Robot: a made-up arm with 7 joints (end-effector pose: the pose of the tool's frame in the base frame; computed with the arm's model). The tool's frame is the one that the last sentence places. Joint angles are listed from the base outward.
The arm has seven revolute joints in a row. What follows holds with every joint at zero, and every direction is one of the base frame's.
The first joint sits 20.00 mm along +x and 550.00 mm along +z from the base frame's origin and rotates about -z.
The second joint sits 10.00 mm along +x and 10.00 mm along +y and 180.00 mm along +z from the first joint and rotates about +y.
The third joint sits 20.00 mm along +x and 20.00 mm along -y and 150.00 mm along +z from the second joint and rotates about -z.
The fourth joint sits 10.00 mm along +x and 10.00 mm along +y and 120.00 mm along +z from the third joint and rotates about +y.
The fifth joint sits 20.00 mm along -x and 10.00 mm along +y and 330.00 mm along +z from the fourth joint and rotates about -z.
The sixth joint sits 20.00 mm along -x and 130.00 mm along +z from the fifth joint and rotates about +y.
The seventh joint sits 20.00 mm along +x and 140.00 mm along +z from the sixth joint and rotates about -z.
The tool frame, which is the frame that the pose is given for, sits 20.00 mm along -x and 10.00 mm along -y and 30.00 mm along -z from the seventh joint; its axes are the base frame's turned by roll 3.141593, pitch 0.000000 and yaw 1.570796 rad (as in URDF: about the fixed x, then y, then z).
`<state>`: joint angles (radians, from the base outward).
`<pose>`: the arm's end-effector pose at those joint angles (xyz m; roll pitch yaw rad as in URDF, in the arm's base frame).
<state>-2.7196 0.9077 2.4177 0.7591 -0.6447 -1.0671 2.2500</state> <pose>-0.3222 0.3570 1.3551 -3.0707 -0.8164 0.2552</pose>
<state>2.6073 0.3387 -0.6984 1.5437 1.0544 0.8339 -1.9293</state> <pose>-0.2973 -0.5071 0.8374 -0.7371 -0.5306 -1.6165</pose>
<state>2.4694 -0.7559 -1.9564 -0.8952 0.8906 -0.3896 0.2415</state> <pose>-0.0495 0.5432 1.2379 1.9027 -0.1447 0.3775</pose>
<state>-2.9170 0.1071 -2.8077 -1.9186 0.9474 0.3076 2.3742</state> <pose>-0.4554 0.2940 0.7740 -1.3027 0.1210 -1.8465</pose>
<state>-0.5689 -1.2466 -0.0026 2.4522 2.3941 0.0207 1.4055</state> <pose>0.2666 0.1637 1.0477 2.0378 -0.6013 -1.2931</pose>
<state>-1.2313 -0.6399 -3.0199 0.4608 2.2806 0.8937 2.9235</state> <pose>-0.2271 -0.4978 1.2439 3.0212 -0.6691 0.3014</pose>
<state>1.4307 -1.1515 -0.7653 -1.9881 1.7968 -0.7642 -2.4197</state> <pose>-0.3006 0.1382 0.3735 0.2425 0.1158 -0.2424</pose>
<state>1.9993 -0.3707 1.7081 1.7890 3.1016 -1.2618 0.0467</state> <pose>-0.4066 0.2190 0.7833 0.0532 0.4035 1.0342</pose>
